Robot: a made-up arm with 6 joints.
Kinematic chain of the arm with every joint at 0, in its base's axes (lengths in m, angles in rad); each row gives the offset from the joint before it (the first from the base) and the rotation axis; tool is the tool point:
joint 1: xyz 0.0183 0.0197 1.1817 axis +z
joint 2: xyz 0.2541 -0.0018 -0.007 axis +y
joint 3: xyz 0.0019 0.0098 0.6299 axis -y
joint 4: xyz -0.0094 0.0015 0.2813 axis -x
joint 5: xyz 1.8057 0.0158 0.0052 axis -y
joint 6: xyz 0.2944 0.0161 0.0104 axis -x
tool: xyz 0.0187 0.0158 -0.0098
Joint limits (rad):
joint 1: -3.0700..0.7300
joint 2: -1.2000..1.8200
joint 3: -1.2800..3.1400
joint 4: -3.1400..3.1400
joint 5: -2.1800..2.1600
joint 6: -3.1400..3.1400
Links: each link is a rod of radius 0.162 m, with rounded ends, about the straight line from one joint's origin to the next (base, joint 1, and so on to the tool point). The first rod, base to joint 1, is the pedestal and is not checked.
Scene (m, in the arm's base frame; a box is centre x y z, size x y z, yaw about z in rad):
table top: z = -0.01
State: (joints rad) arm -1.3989 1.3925 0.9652 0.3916 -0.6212 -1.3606
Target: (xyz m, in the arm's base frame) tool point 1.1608 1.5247 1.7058
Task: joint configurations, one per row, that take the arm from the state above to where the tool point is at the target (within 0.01 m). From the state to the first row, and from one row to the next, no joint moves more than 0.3 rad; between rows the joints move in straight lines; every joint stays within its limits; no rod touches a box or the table.
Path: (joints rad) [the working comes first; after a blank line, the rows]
Joints at the target: -2.2118 -0.0836 3.0261 0.3363 -0.4492 -1.3650
Straight joint move there: clear.

1: -1.5150 1.1816 1.2596 0.3837 -0.5966 -1.3612
2: -1.6312 0.9708 1.5540 0.3758 -0.5720 -1.3618
3: -1.7473 0.7599 1.8484 0.3679 -0.5475 -1.3625
4: -1.8634 0.5490 2.1429 0.3600 -0.5229 -1.3631
5: -1.9796 0.3381 2.4373 0.3521 -0.4983 -1.3637
6: -2.0957 0.1273 2.7317 0.3442 -0.4737 -1.3643
7: -2.2118 -0.0836 3.0261 0.3363 -0.4492 -1.3650

